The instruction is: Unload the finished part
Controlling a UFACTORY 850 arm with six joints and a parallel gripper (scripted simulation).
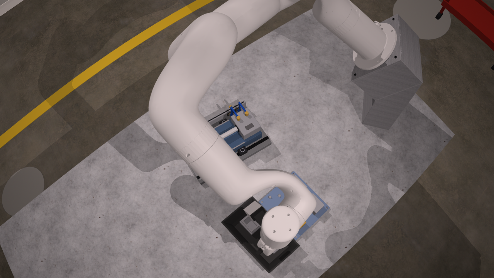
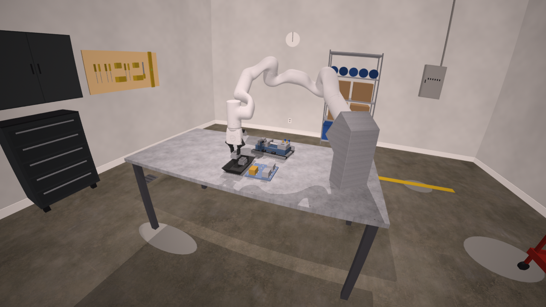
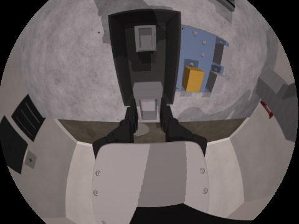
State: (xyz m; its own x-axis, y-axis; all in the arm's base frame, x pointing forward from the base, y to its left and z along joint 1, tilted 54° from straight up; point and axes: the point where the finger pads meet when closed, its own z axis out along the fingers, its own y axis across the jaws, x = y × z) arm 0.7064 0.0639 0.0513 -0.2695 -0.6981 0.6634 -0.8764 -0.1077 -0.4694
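Right now my hand is 12 cm past the yellow block, 12 cm above it and 3 cm to the right of it. From my hand the other things lie so: blue fixture plate (17 cm behind, 14 cm below); vise (34 cm to the right, 24 cm behind, 10 cm below).
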